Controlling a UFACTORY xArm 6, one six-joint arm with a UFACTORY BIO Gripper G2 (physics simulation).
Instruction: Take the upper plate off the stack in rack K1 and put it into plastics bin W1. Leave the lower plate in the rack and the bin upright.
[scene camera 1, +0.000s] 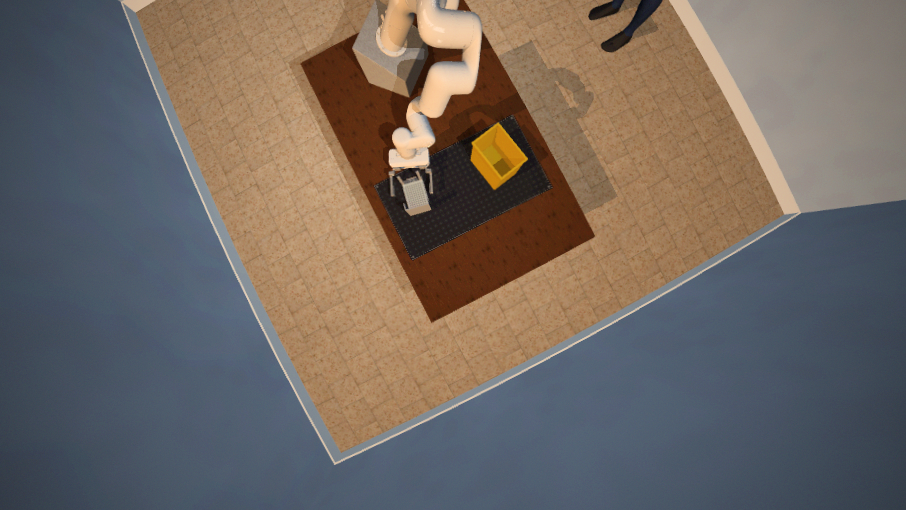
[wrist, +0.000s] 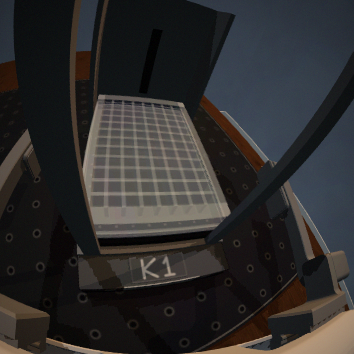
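Note:
The upper plate (scene camera 1: 416, 191) (wrist: 145, 150), pale with a grid of wells, lies on the stack in rack K1 (wrist: 107, 275). The rack has a tall dark panel at the far end, dark uprights and a K1 label in front. The lower plate is hidden under the upper one and I cannot make it out separately. My gripper (scene camera 1: 412, 192) (wrist: 153, 175) is open and empty, with one finger on each side of the rack, apart from the plate. The yellow bin W1 (scene camera 1: 485, 169) stands upright, its open top up; it does not show in the wrist view.
A dark perforated mat (scene camera 1: 456, 218) (wrist: 170, 327) lies under the rack and bin on a brown table (scene camera 1: 494, 259). The bin stands right of the rack in the scene view. The arm reaches in from its grey pedestal (scene camera 1: 386, 69). A person's legs (scene camera 1: 640, 22) show at the top right.

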